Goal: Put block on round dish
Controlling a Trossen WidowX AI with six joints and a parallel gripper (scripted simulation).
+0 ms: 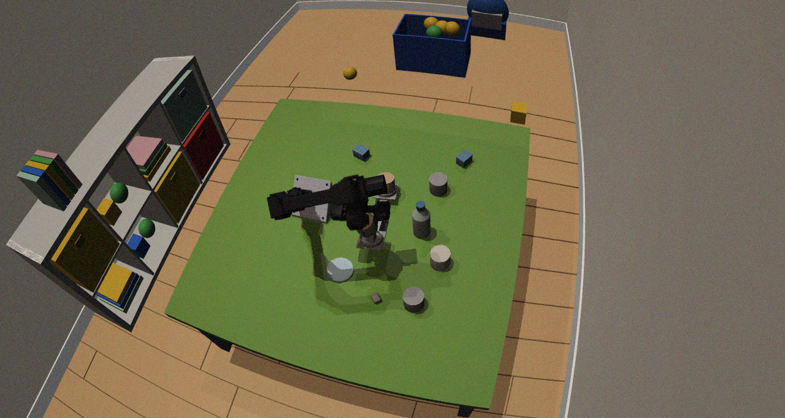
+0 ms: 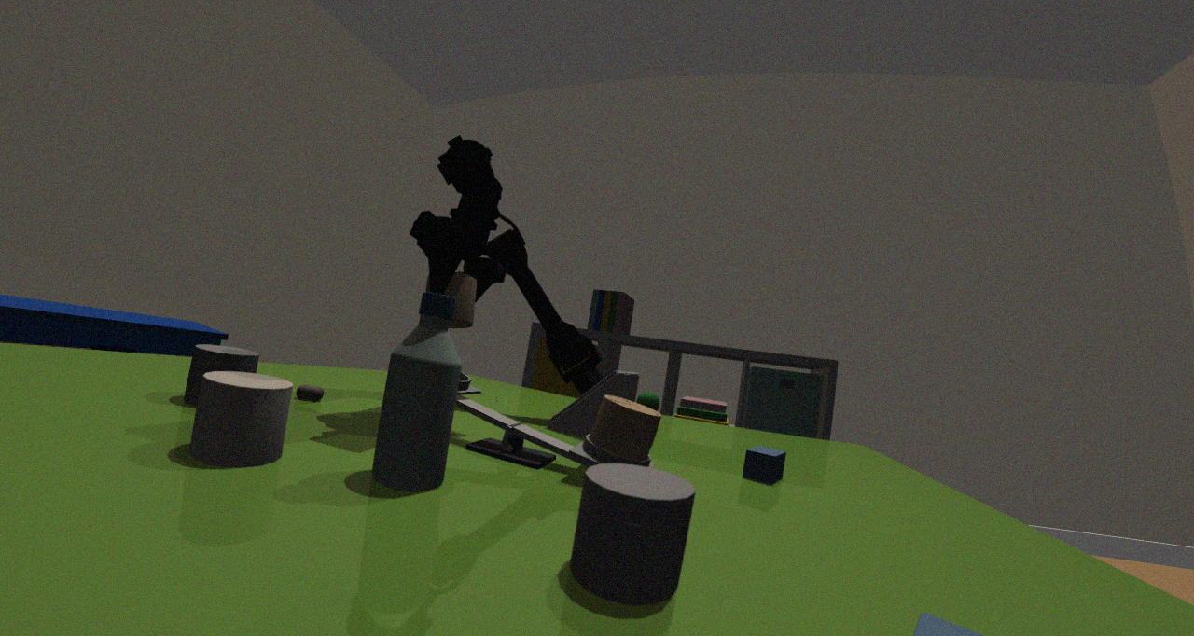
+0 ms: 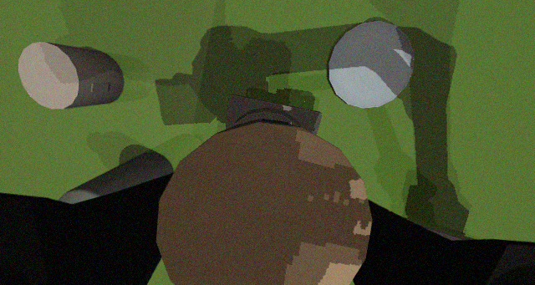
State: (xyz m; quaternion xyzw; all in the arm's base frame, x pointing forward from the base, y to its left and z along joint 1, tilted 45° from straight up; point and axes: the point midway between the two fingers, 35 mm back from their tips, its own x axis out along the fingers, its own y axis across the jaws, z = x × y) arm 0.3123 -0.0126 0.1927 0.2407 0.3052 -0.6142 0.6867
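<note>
Now: gripper tip 80 mm above the grey block and 10 mm to the right of it. From my gripper tip the other things lie so: balance (140 mm to the left, 130 mm below); then grey bottle (160 mm ahead, 120 mm to the left, 60 mm below); then brown cup (20 mm to the right, 10 mm above).
</note>
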